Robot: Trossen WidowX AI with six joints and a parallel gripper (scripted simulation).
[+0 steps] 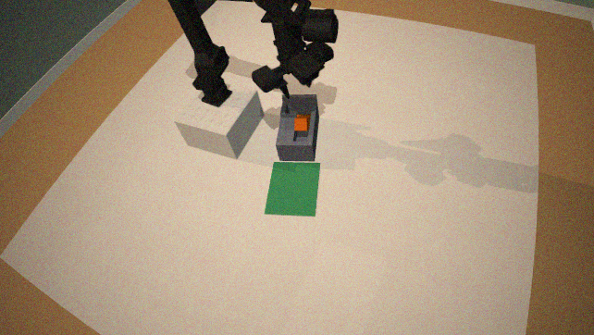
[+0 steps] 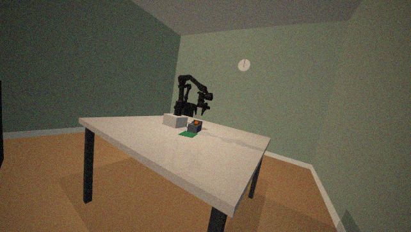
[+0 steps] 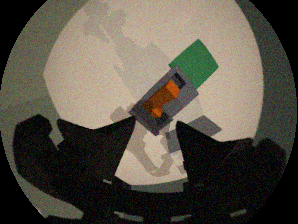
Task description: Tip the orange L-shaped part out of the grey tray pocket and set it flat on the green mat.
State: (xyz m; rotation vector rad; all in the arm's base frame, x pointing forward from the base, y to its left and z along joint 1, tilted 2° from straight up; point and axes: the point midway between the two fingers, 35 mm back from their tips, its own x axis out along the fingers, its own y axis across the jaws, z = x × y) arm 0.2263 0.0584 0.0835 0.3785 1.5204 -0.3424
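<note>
Now: the orange L-shaped part 10 cm below my gripper tip and 1 cm behind it. Also, from my gripper tip: green mat (17 cm to the right, 16 cm below, 6 cm ahead).
</note>
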